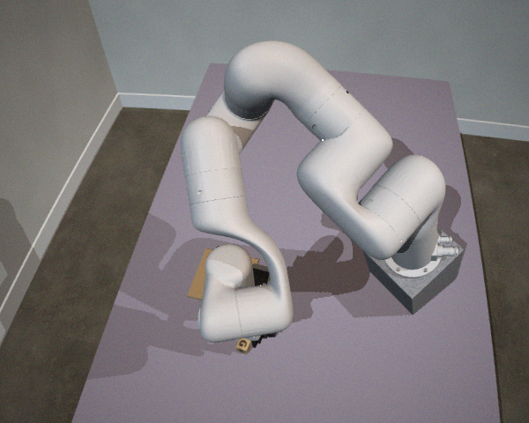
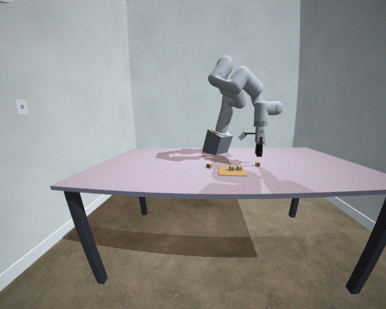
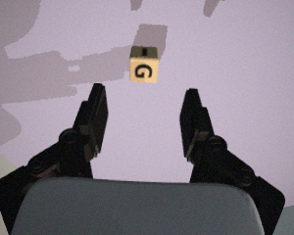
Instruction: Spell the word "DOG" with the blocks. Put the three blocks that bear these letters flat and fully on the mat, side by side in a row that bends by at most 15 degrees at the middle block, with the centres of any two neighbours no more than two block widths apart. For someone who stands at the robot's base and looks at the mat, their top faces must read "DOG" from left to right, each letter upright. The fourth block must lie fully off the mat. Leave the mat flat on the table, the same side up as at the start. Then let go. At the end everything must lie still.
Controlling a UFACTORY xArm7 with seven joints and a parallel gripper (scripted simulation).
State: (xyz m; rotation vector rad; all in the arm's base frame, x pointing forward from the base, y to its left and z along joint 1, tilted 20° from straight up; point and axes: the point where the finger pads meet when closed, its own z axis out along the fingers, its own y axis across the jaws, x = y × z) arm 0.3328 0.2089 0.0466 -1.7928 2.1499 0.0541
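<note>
The G block lies 70 mm below my hand. The rest, counted from my hand: mat (160 mm to the right, 90 mm ahead, 80 mm below); then D block (120 mm to the right, 90 mm ahead, 70 mm below); then O block (160 mm to the right, 90 mm ahead, 70 mm below).
</note>
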